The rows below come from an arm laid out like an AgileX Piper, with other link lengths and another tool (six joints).
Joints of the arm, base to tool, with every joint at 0 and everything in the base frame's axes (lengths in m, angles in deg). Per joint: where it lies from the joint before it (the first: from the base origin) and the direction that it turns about. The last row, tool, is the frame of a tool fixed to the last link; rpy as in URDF.
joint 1: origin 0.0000 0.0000 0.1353 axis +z
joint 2: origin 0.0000 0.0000 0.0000 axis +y
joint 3: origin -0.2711 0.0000 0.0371 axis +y
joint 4: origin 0.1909 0.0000 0.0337 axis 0.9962 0 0.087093
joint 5: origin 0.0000 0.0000 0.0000 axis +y
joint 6: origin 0.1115 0.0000 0.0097 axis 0.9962 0 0.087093
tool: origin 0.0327 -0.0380 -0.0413 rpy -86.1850 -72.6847 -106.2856
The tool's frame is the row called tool.
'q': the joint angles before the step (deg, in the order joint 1, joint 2, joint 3, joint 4, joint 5, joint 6). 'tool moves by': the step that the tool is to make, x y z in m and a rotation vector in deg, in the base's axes. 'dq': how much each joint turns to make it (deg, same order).
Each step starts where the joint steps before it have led.
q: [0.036, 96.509, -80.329, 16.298, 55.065, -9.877]
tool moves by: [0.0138, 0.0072, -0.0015, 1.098, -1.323, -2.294]
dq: [1.109, 2.267, -2.539, -0.246, -1.893, 3.347]
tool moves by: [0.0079, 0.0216, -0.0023, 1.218, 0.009, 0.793]
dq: [3.669, 1.930, -2.080, -0.174, -0.622, 3.164]
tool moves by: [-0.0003, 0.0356, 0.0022, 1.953, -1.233, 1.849]
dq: [6.104, 0.114, -0.612, -0.224, -2.003, 4.401]
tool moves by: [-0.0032, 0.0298, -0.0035, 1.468, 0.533, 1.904]
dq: [5.016, 1.006, -0.441, -0.061, -1.121, 3.353]
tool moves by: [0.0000, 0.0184, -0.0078, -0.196, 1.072, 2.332]
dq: [3.190, 2.006, -0.838, -0.353, -0.299, 1.006]
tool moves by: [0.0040, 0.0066, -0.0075, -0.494, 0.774, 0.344]
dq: [1.014, 1.998, -0.974, -0.614, -0.305, 0.851]
